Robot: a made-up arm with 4 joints. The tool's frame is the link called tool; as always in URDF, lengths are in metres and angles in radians.
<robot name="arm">
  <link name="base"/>
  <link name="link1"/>
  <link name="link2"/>
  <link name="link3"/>
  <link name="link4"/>
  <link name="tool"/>
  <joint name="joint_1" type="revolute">
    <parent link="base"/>
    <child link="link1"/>
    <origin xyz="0 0 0.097"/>
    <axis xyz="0 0 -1"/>
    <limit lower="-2.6" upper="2.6" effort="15" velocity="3"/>
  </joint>
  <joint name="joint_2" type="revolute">
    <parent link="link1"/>
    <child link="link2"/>
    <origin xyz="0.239 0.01 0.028"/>
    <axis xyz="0 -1 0"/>
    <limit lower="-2.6" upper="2.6" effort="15" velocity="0.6"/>
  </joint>
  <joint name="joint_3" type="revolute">
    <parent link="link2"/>
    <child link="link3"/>
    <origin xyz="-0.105 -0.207 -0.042"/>
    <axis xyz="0 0 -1"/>
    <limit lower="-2.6" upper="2.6" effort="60" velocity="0.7"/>
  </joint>
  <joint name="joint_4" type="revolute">
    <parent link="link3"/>
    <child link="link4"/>
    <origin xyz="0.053 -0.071 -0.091"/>
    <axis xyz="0 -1 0"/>
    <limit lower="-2.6" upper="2.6" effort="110" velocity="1.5"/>
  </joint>
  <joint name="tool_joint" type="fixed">
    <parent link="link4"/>
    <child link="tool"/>
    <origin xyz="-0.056 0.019 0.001"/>
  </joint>
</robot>
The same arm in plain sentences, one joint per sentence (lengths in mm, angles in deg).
The arm has four revolute joints in a row. What follows holds with every joint at zero, and every direction is one of the base frame's.
Joint 1 sits 97 mm along +z from the base frame's origin and turns about -z, from -148.97 to 148.97 deg.
Joint 2 sits 239 mm along +x and 10 mm along +y and 28 mm along +z from joint 1 and turns about -y, from -148.97 to 148.97 deg.
Joint 3 sits 105 mm along -x and 207 mm along -y and 42 mm along -z from joint 2 and turns about -z, from -148.97 to 148.97 deg.
Joint 4 sits 53 mm along +x and 71 mm along -y and 91 mm along -z from joint 3 and turns about -y, from -148.97 to 148.97 deg.
The tool frame, which is the frame that the pose is given for, sits 56 mm along -x and 19 mm along +y and 1 mm along +z from joint 4; its axes are parallel to the base frame's.

